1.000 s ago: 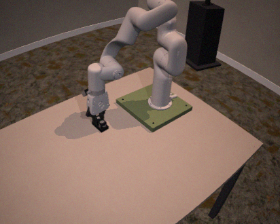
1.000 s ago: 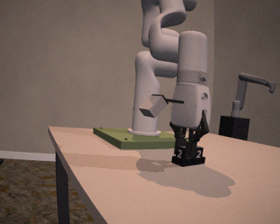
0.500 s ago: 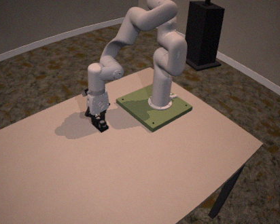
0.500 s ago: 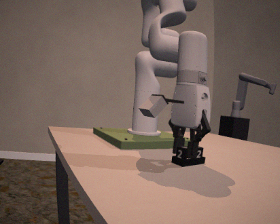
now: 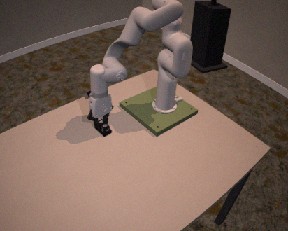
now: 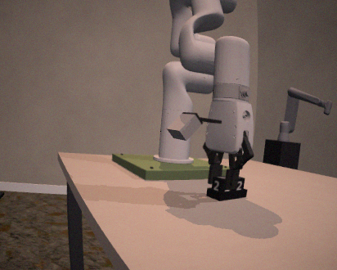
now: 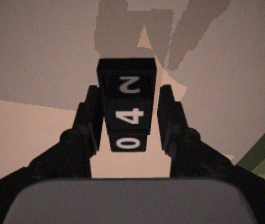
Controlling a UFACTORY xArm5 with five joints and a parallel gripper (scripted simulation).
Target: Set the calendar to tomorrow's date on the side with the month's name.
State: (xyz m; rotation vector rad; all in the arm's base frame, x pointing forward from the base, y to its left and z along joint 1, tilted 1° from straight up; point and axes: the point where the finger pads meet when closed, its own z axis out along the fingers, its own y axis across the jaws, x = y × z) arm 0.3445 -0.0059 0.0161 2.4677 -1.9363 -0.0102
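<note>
My gripper is now 3 cm above the black calendar tray and 2 cm to the right of it.
</note>
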